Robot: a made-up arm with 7 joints.
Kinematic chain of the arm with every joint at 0, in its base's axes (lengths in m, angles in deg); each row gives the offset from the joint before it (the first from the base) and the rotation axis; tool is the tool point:
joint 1: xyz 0 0 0.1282 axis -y
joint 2: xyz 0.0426 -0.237 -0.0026 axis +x
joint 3: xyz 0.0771 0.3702 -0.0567 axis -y
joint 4: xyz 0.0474 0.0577 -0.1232 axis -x
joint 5: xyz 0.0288 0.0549 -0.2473 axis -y
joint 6: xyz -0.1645 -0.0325 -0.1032 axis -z
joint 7: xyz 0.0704 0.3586 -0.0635 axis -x
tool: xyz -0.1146 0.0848 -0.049
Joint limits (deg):
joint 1: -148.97..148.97
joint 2: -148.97..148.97
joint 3: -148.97..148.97
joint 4: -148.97..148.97
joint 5: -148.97..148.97
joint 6: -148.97..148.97
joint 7: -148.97..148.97
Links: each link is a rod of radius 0.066 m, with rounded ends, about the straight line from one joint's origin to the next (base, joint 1, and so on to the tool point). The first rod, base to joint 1, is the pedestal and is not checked.
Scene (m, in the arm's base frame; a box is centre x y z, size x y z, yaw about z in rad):
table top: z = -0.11
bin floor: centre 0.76 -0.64 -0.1 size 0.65 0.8 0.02 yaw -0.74
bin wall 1: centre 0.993 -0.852 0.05 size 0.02 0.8 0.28 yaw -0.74
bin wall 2: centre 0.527 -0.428 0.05 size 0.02 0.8 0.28 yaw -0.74
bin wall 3: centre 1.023 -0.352 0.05 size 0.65 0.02 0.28 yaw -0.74
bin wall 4: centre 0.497 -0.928 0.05 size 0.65 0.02 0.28 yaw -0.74
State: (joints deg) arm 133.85 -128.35 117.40 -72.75 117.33 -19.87 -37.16
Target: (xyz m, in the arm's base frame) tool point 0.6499 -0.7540 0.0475
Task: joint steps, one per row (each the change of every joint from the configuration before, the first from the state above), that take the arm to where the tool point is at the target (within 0.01 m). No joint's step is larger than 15 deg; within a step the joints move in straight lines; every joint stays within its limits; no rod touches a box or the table.
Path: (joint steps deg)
1: -7.55 -3.88 3.08 -10.72 4.47 8.06 0.79
2: -7.55 -3.89 3.08 -10.72 4.47 8.05 0.80

